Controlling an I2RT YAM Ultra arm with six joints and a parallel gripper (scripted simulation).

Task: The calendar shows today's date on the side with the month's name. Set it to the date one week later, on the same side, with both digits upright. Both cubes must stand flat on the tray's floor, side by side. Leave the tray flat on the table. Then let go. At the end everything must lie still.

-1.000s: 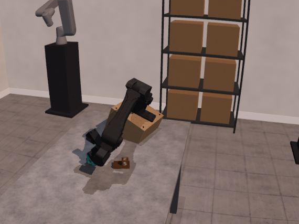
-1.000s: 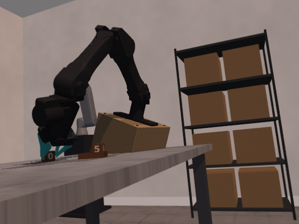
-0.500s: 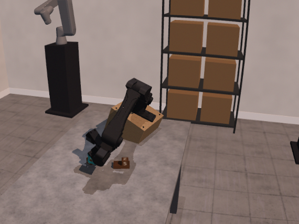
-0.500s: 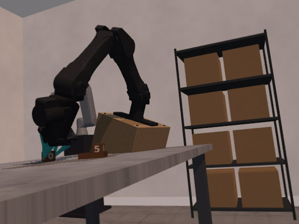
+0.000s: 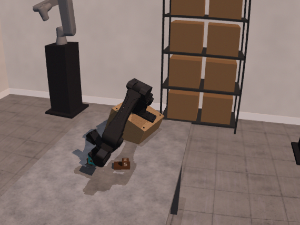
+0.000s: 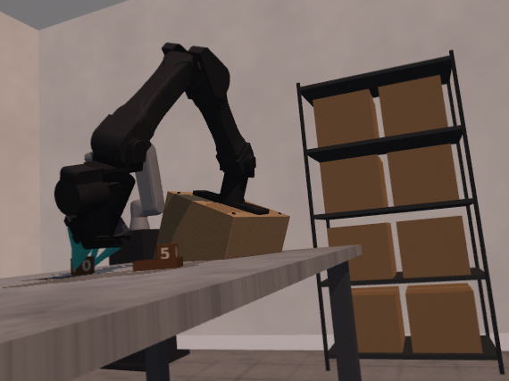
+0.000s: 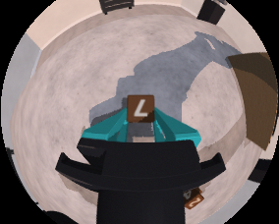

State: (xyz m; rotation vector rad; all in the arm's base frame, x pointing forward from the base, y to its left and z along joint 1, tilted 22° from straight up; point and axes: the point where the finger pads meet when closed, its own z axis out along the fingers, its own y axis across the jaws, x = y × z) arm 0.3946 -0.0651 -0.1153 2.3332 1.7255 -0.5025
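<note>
The brown cube lies 1 cm to the right of my hand. Round my hand: brown calendar tray 14 cm to the left, 3 cm behind, 1 cm below.
</note>
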